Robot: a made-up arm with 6 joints. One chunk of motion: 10 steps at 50 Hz.
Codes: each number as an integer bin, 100 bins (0 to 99) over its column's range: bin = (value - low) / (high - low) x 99, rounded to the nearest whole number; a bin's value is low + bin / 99 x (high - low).
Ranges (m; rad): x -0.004..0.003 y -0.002..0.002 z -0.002..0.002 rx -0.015..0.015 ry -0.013..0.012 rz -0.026..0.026
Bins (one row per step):
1: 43 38 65 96 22 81
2: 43 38 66 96 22 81
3: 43 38 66 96 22 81
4: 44 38 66 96 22 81
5: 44 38 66 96 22 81
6: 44 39 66 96 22 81
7: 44 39 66 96 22 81
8: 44 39 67 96 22 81
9: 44 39 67 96 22 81
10: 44 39 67 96 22 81
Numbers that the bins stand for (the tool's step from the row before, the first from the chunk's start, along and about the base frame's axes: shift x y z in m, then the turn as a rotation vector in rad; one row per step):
1: -0.00096 -0.00046 0.00063 0.01409 -0.00744 0.01655
2: -0.00096 -0.00046 0.00067 0.01409 -0.00744 0.01655
3: -0.00096 -0.00046 0.00067 0.01409 -0.00744 0.01655
4: -0.00089 -0.00046 0.00067 0.01409 -0.00744 0.01655
5: -0.00089 -0.00046 0.00067 0.01409 -0.00744 0.01655
6: -0.00089 -0.00042 0.00067 0.01409 -0.00744 0.01655
7: -0.00089 -0.00042 0.00067 0.01409 -0.00744 0.01655
8: -0.00089 -0.00042 0.00071 0.01409 -0.00744 0.01655
9: -0.00089 -0.00042 0.00071 0.01409 -0.00744 0.01655
10: -0.00089 -0.00042 0.00071 0.01409 -0.00744 0.01655

